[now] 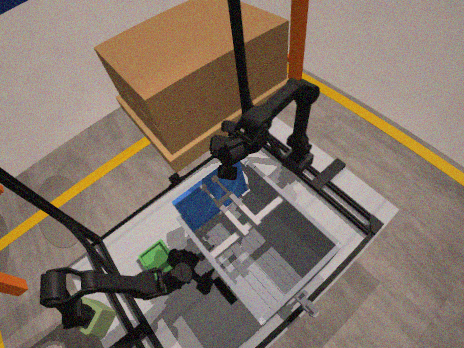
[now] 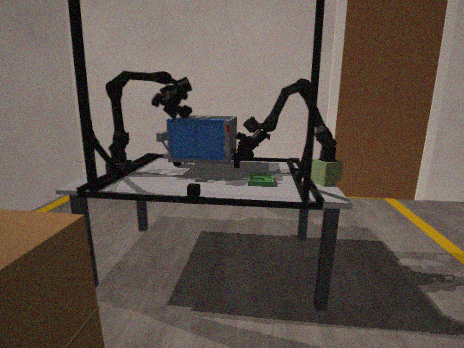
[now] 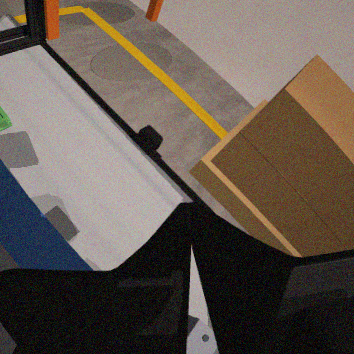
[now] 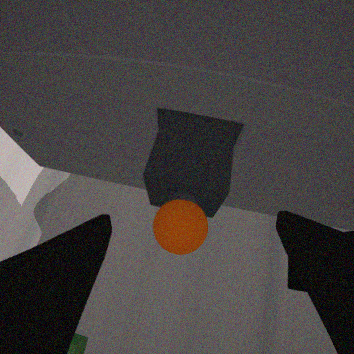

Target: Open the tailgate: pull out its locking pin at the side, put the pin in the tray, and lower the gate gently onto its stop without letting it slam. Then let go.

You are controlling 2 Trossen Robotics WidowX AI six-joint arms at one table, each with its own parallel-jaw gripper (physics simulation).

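Places are measured from the left arm's base along level axes (x ahead, y left, z up), in centimetres.
Pixels of known places: left gripper, fingertip midpoint: [image 2: 174, 119] [image 3: 187, 210]; right gripper, fingertip midpoint: [image 1: 204, 261] [image 2: 233, 159] [image 4: 194, 221]; left arm's base, link origin: [image 1: 298, 155] [image 2: 118, 161]; right arm's base, link origin: [image 1: 84, 315] [image 2: 327, 160].
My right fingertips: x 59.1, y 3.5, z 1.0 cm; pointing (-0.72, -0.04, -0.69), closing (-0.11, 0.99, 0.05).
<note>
Ahead of a thing's pixels: the offset from my right fingertips to its top centre. "spot": to the spot under its first point.
The blue tailgate [image 1: 196, 207] [image 2: 196, 139] [image 3: 24, 228] stands upright, closed on the front of the grey box @[spot: dy -0.6, dx -1.4, dz +11.2 cm] [image 2: 231, 138]. The orange locking pin @[dy -0.6, dx -2.1, dz +5.4 cm] [image 4: 180, 226] sticks out of a dark bracket @[spot: dy -0.7, dx +0.0, dz +5.7 cm] [image 4: 193, 158] on the box's side. My right gripper [image 4: 194, 221] [image 1: 210, 281] [image 2: 238, 159] is open, its fingers either side of the pin and not touching it. My left gripper [image 3: 187, 210] [image 1: 227, 172] [image 2: 180, 111] is shut and empty, just above the gate's top edge. The green tray @[dy -14.9, dx +12.8, dz -5.0 cm] [image 1: 155, 257] [image 2: 262, 179] lies on the table near the right gripper.
A large cardboard box [image 1: 189, 69] [image 3: 298, 168] stands on the floor beyond the table. A black frame post [image 1: 239, 52] and an orange post [image 1: 297, 34] rise behind. A small black knob @[spot: dy -40.3, dx -15.9, dz -4.1 cm] [image 2: 193, 191] [image 3: 149, 138] sits on the table rail. A green block [image 1: 97, 317] [image 2: 327, 171] is at the right arm's base.
</note>
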